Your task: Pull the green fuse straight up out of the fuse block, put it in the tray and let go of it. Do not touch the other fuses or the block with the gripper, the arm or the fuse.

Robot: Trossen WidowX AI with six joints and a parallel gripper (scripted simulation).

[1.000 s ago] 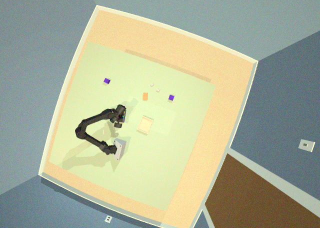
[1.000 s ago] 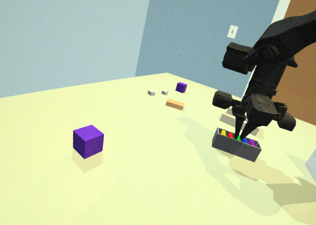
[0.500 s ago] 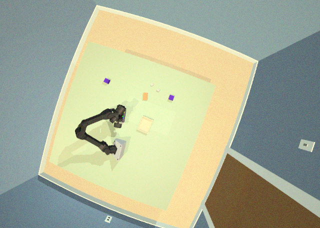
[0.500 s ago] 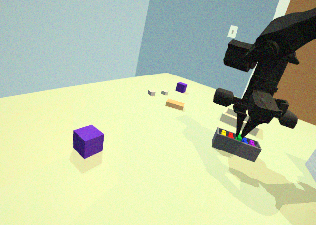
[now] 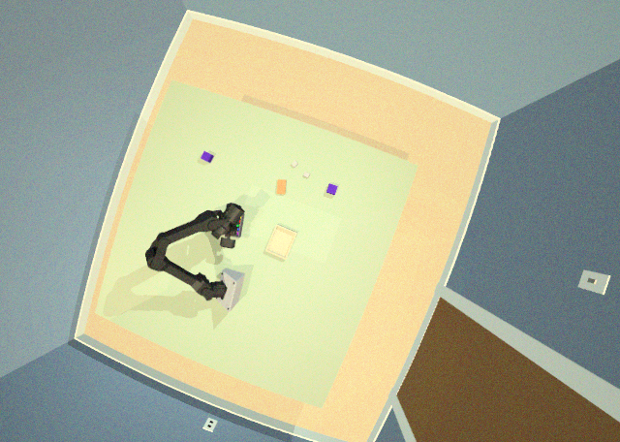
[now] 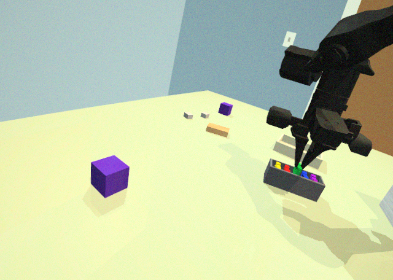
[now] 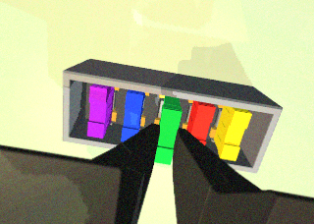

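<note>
The red fuse lies 20 mm ahead of my gripper tip and 20 mm below it. Round my gripper tip: blue fuse: 20 mm behind, 20 mm below; then green fuse: 10 mm below; then tray: 20 mm ahead, 220 mm to the right, 50 mm below.
</note>
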